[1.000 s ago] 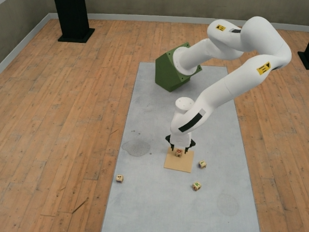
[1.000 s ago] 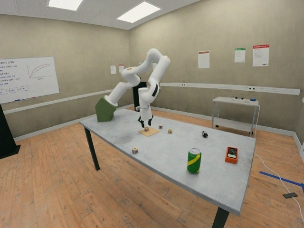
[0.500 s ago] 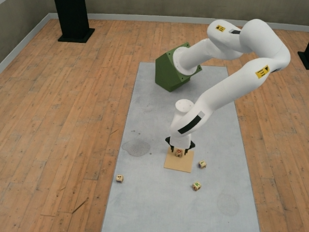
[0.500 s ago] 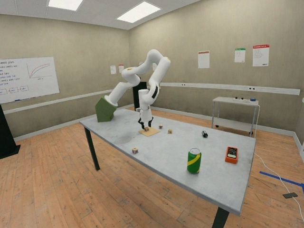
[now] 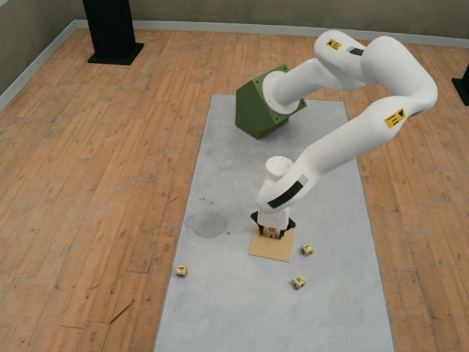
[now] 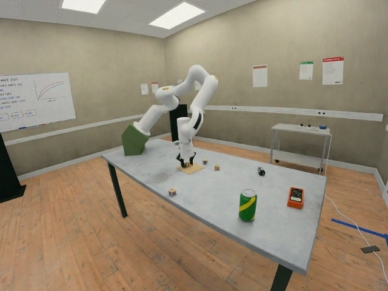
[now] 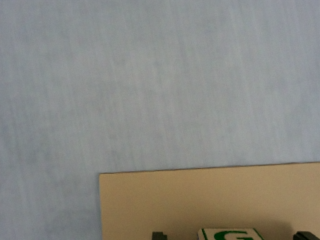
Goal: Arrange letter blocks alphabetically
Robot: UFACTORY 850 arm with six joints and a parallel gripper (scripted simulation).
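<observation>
The tan square mat lies 30 mm ahead of my hand, 20 mm below it and 10 mm to the left of it. Round my hand: block marked 4: 270 mm to the right, 200 mm ahead, 10 mm below; green can: 570 mm ahead, 180 mm to the right, 40 mm above; small black object: 450 mm ahead, 210 mm to the left, 10 mm below.
</observation>
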